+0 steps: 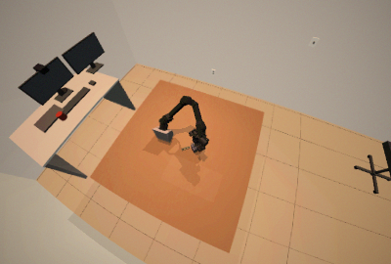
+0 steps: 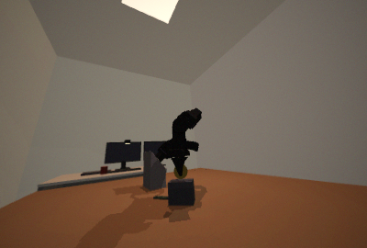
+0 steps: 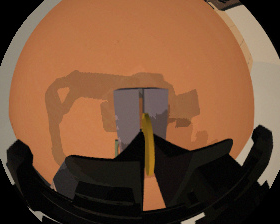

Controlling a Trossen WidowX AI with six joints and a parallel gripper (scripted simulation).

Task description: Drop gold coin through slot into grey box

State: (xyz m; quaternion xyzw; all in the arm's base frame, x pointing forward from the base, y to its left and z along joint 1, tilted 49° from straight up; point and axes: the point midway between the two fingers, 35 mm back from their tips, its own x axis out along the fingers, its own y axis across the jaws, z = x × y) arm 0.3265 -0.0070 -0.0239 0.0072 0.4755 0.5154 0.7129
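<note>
Right now my gripper tip is 2 cm below the gold coin.
</note>
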